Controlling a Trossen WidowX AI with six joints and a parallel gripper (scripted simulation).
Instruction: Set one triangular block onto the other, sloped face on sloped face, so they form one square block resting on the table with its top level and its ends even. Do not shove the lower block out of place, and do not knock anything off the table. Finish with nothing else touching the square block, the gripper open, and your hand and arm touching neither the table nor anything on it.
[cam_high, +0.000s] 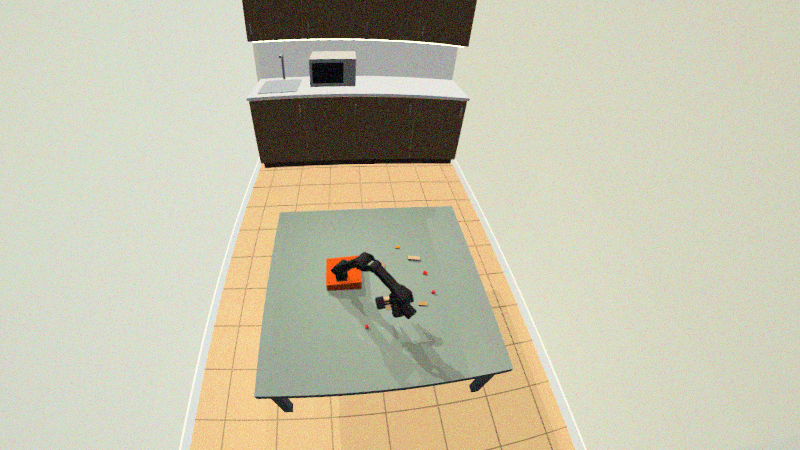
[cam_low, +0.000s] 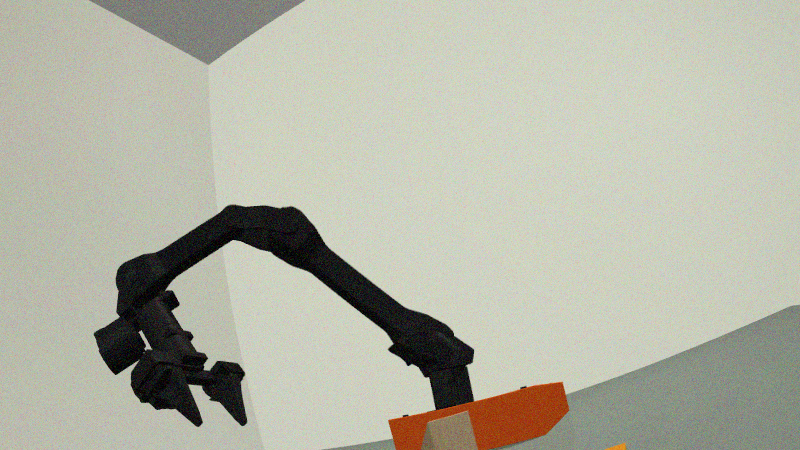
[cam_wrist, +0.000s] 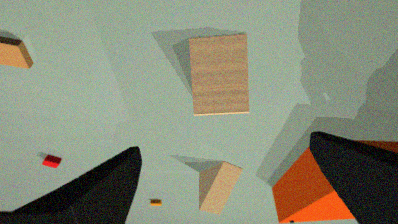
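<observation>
Now: gripper tip 1 cm past the triangular block, 4 cm to the right of it and 8 cm above it. The rest, counted from my gripper tip: small orange piece 11 cm ahead, 45 cm to the left, 10 cm below.
</observation>
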